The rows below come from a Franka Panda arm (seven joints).
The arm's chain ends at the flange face. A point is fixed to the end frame.
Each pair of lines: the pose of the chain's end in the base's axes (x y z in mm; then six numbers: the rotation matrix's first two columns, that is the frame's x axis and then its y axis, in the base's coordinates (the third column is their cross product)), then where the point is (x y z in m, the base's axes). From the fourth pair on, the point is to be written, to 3 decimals.
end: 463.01 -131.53 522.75 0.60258 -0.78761 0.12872 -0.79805 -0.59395 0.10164
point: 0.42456 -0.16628 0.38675
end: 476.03 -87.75 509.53 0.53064 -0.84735 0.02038 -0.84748 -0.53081 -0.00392
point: 0.43917 -0.09851 0.36914
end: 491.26 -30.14 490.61 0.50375 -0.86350 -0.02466 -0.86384 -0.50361 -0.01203
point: 0.45188 -0.03371 0.35054
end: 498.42 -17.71 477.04 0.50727 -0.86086 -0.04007 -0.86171 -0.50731 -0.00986
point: 0.458 -0.020 0.337
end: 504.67 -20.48 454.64 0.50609 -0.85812 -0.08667 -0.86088 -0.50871 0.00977
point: 0.458 -0.018 0.317
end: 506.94 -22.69 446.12 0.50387 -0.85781 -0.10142 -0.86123 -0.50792 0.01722
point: 0.459 -0.019 0.309
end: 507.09 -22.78 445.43 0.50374 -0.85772 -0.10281 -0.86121 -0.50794 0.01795
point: 0.459 -0.019 0.308
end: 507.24 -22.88 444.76 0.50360 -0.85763 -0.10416 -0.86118 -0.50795 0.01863
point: 0.459 -0.019 0.308
